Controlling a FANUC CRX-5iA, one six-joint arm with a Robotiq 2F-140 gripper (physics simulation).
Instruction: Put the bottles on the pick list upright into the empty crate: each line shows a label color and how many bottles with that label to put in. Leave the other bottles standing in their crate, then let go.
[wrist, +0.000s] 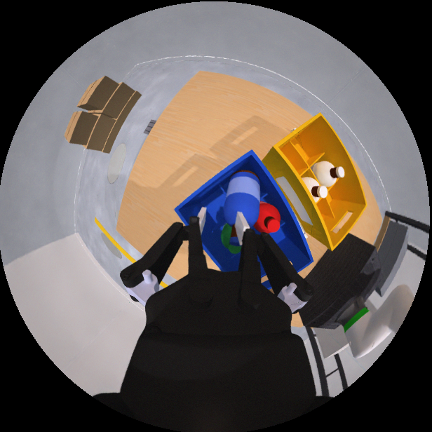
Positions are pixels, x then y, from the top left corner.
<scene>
my gripper: 220, 216
blue bottle: 242, 195
</scene>
